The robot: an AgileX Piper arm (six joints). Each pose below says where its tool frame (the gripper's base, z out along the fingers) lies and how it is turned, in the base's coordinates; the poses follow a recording.
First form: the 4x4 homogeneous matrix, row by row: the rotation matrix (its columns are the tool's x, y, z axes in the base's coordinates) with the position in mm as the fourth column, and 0 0 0 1 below. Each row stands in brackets.
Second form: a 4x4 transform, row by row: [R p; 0 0 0 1], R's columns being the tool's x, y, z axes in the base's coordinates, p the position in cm. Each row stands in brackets. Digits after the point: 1 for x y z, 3 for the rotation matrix.
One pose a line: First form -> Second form
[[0.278 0.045 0.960 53], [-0.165 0.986 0.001 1], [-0.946 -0.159 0.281 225], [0 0 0 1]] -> [[0.278 0.045 0.960 5.3], [-0.165 0.986 0.001 0.1], [-0.946 -0.159 0.281 22.5], [0 0 0 1]]
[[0.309 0.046 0.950 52], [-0.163 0.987 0.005 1], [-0.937 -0.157 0.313 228], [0 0 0 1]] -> [[0.309 0.046 0.950 5.2], [-0.163 0.987 0.005 0.1], [-0.937 -0.157 0.313 22.8], [0 0 0 1]]
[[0.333 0.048 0.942 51], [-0.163 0.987 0.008 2], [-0.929 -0.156 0.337 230], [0 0 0 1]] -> [[0.333 0.048 0.942 5.1], [-0.163 0.987 0.008 0.2], [-0.929 -0.156 0.337 23.0], [0 0 0 1]]
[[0.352 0.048 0.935 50], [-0.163 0.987 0.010 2], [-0.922 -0.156 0.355 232], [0 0 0 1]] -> [[0.352 0.048 0.935 5.0], [-0.163 0.987 0.010 0.2], [-0.922 -0.156 0.355 23.2], [0 0 0 1]]
